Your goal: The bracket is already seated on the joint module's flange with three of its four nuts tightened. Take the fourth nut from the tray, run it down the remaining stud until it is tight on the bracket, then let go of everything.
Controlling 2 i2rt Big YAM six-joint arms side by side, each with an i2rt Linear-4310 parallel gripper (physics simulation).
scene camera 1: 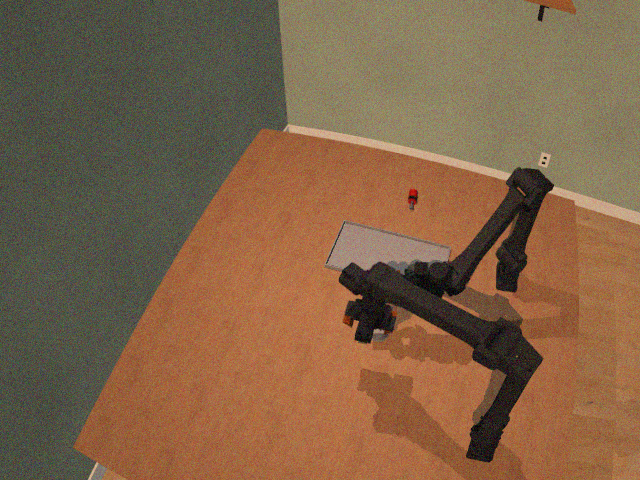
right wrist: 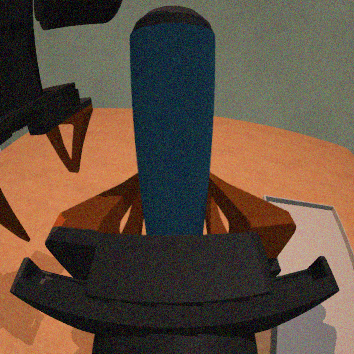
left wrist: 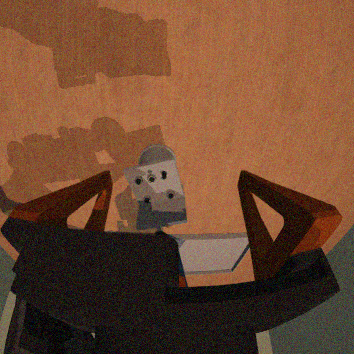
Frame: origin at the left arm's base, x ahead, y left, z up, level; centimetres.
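Where they show: left gripper, between the fingertips: (right wrist: 50, 200) (left wrist: 174, 177); right gripper, between the fingertips: (right wrist: 173, 177); left arm's base, origin of its link: (scene camera 1: 482, 443); right arm's base, origin of its link: (scene camera 1: 506, 278).
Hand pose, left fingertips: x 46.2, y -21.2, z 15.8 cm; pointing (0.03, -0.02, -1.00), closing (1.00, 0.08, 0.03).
Note:
Things, the pixels of their centre, and the offset from my left fingertips. "spot": a spot on its surface instead.
- pale bracket, middle of its body: (left wrist: 154, 193) dx -1.8, dy -8.5, dz -7.6 cm
- grey rounded joint module, middle of its body: (left wrist: 155, 173) (scene camera 1: 379, 328) dx -1.8, dy -8.5, dz -12.1 cm
- blue tool handle, a spot on its surface: (right wrist: 173, 110) spot: dx -0.8, dy -12.6, dz +9.6 cm
- tray, middle of its body: (right wrist: 323, 283) (left wrist: 174, 257) (scene camera 1: 390, 256) dx +3.7, dy -39.7, dz -15.0 cm
- small red-and-black object, middle of its body: (scene camera 1: 412, 200) dx +2.7, dy -69.3, dz -14.1 cm
A pale bracket (left wrist: 176, 182) with several dark spots lies over the grey rounded joint module (left wrist: 157, 154); which spots are nuts or the bare stud is too small to tell. My left gripper (scene camera 1: 368, 326) (left wrist: 174, 177) (right wrist: 50, 200) is open, above the bracket, with nothing between its fingers. My right gripper (right wrist: 173, 177) is shut on a blue tool handle (right wrist: 173, 110); in the scene view the left arm largely hides it. The tool's working end is hidden in the right wrist view. The tray (scene camera 1: 361, 245) (left wrist: 212, 254) (right wrist: 315, 227) lies beside the module. The fourth nut cannot be made out.
A small red-and-black object (scene camera 1: 412, 196) with a grey tip lies behind the tray. The left arm (scene camera 1: 434, 310) crosses in front of the right arm (scene camera 1: 485, 237) in the scene view. Walls stand beyond the table edge.

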